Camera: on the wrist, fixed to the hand. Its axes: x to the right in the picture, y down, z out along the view.
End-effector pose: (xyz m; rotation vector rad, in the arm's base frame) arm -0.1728 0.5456 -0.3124 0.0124 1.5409 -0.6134
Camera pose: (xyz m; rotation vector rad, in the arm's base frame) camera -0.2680 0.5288 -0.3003 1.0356 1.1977 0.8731
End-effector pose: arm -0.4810 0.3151 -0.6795 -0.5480 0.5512 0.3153
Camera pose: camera -0.4883 0.2255 -0.7170 -0.2074 1.0013 1.9264
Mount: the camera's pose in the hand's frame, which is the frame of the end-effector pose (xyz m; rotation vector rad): 0.0032 -0.0545 -0.0807 -0.2282 0.1187 1.6442
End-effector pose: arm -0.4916 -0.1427 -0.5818 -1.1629 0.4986 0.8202
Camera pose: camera -0.4419 -0.2265 -0.5788 -0.8134 1.5448 2.2318
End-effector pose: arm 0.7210 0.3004 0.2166 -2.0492 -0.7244 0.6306
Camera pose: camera 0.7623 0.2838 0.3033 -2.5208 1.2312 1.2541
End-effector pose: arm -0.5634 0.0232 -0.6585 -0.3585 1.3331 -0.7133
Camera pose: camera -0.6552 -0.0066 -0.6453 0.6208 1.3389 0.8047
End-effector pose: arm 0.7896 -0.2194 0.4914 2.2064 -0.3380 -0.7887
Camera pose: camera 0.8428 -0.1378 0.4924 1.0838 -1.5659 0.2347
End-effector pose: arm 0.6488 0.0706 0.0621 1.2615 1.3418 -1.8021
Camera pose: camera 0.6300 0.1650 0.0769 1.5352 0.1695 -0.3858
